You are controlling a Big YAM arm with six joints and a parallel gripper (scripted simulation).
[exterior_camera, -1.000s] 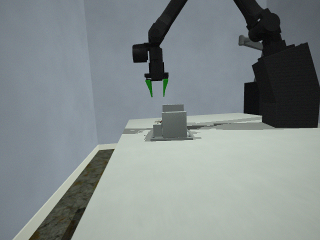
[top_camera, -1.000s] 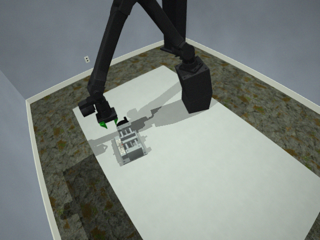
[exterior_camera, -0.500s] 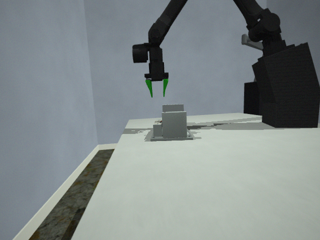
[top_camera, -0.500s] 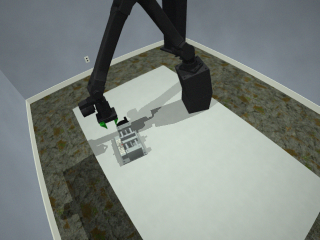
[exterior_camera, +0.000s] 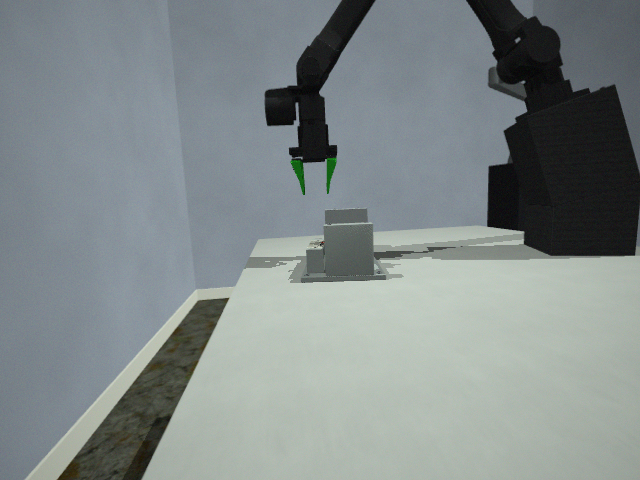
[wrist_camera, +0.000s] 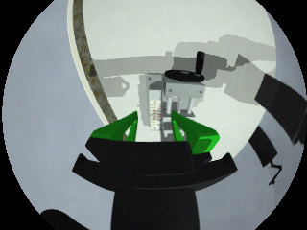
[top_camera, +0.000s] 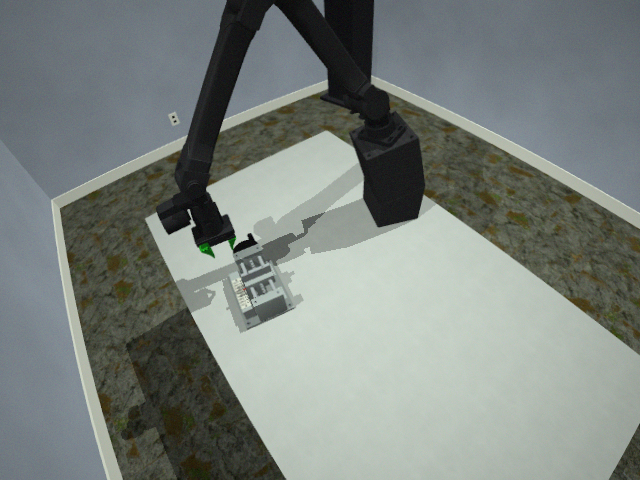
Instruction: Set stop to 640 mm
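Right now the handwheel is 10 cm behind my hand, 3 cm to the right of it and 8 cm below it.
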